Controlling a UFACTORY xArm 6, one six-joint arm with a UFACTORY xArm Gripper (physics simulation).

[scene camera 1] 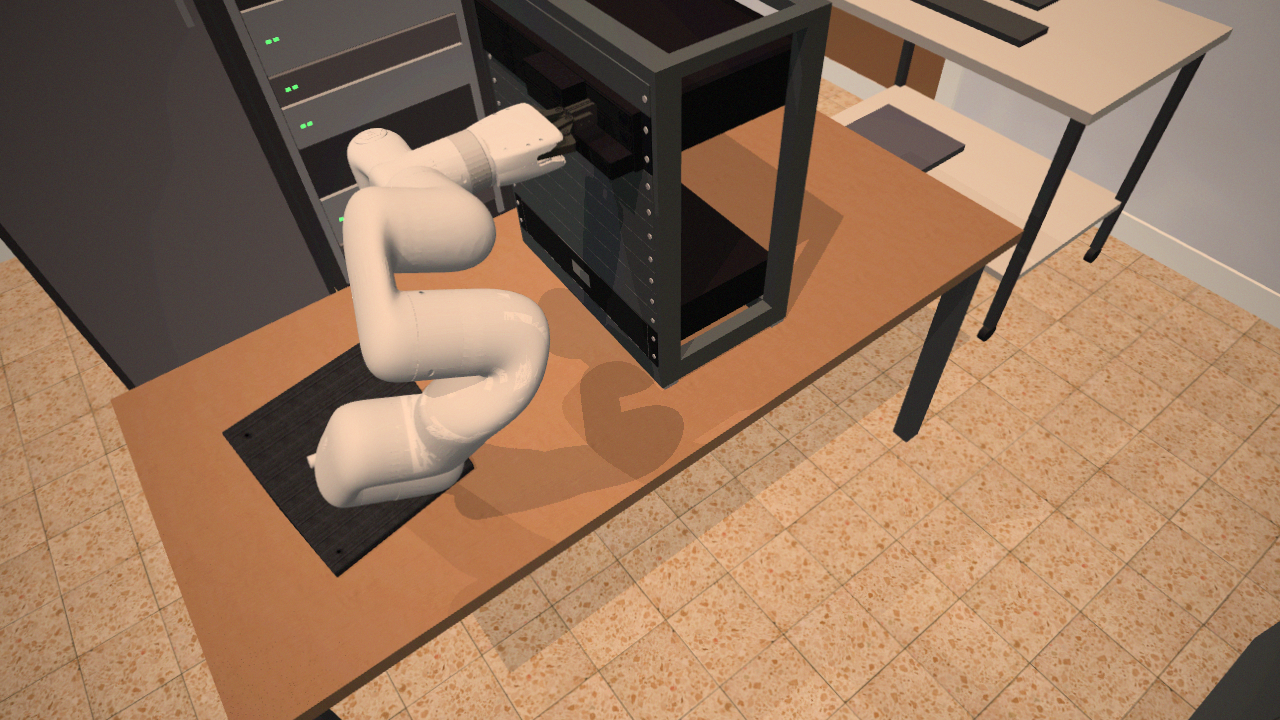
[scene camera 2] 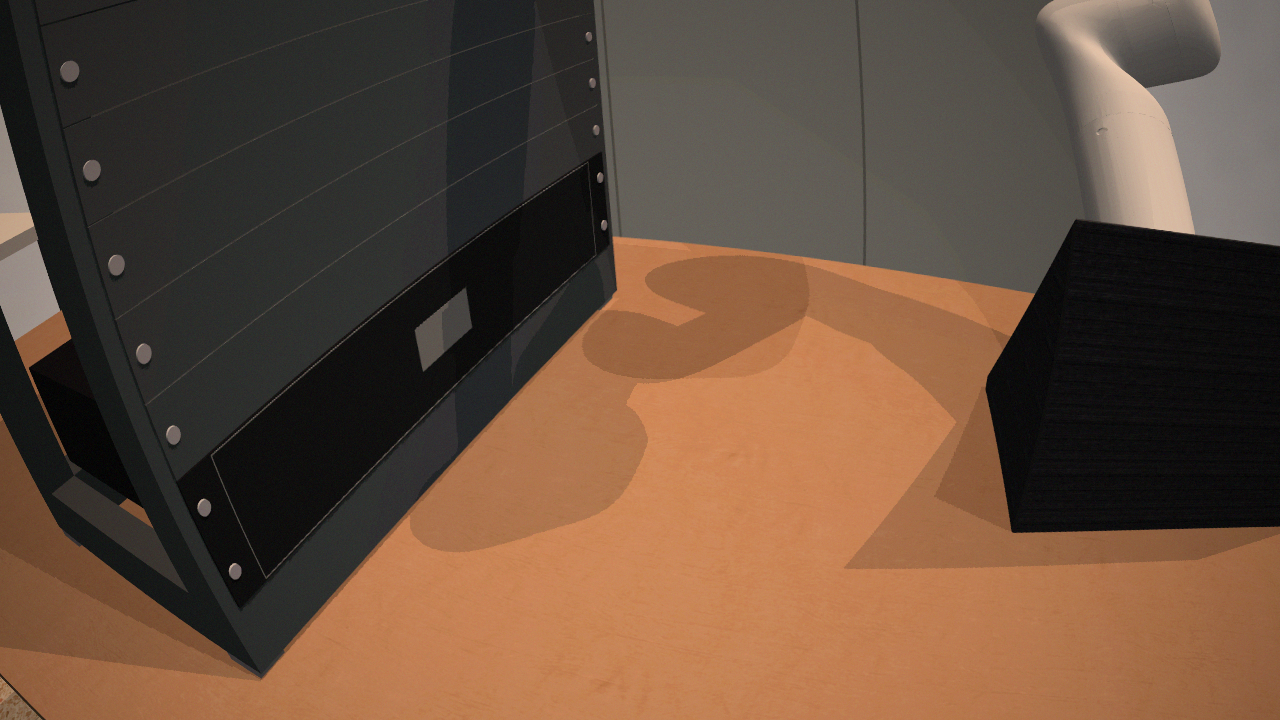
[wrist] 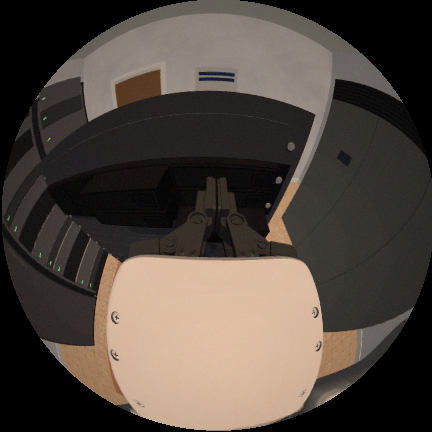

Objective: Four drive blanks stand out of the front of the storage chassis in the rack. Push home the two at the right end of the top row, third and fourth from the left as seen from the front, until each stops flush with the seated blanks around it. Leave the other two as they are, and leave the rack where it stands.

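Places are measured from the arm's base along level axes (x back, y right, z up), in centimetres.
Pixels of known places: gripper, fingertip midpoint: [scene camera 1: 593, 110] [wrist: 214, 189]; arm's base, origin of the base link: [scene camera 2: 1153, 328].
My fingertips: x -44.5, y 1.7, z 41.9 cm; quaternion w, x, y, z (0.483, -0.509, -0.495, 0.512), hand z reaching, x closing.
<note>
Ahead of a thing's pixels: the offset from my fingertips to its top centre. "*": to the spot under its first point. Level surfaces: height alone.
The dark rack [scene camera 1: 666, 223] [scene camera 2: 358, 537] stands upright on the table. The storage chassis is in its upper part. My gripper [scene camera 1: 588, 109] [wrist: 214, 189] is shut and empty, its fingertips at the right half of the top row; contact is unclear. Left of the fingers, a black top-row blank {dx -4.1, dy -10.0, dz +1.7 cm} [scene camera 1: 554, 76] [wrist: 125, 197] stands out. Below and right of them, a lower blank {dx -4.1, dy +1.0, dz -4.0 cm} [scene camera 1: 613, 156] [wrist: 256, 220] stands out. The top-row front {* dx -1.6, dy +3.8, dz +0.1 cm} [wrist: 250, 181] right of the fingers looks about level with its surroundings. The third position is partly behind the fingers, and the dark faces make exact depth hard to tell.
A plain panel [wrist: 200, 132] sits above the chassis. A tall server cabinet [scene camera 1: 179, 179] stands at the left. The arm's black base plate [scene camera 1: 268, 465] lies on the wooden table {dz -52.6 cm} [scene camera 1: 179, 501]. A pale side table [scene camera 1: 1118, 53] stands behind at the right.
</note>
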